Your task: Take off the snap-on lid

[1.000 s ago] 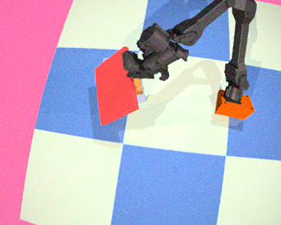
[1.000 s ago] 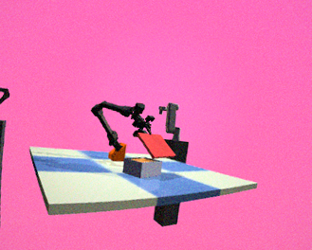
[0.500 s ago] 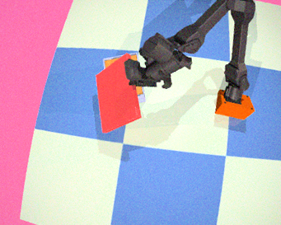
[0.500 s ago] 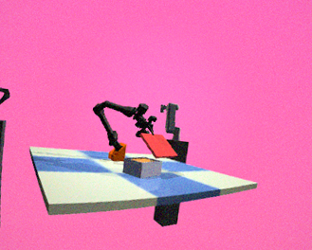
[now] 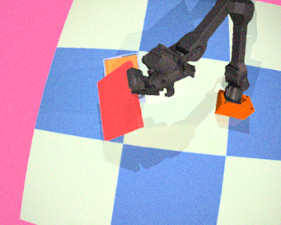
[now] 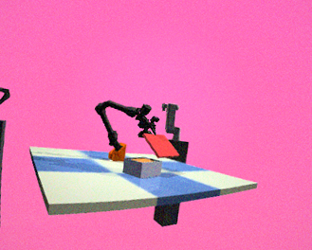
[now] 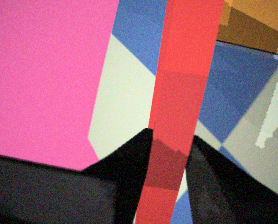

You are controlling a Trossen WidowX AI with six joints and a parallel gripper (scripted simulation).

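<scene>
Now: the red lid 6 cm ahead of my gripper tip, 5 cm below it and 3 cm to the left of it. Round my gripper tip: grey storage box 19 cm below, 11 cm to the right, 9 cm ahead.
</scene>
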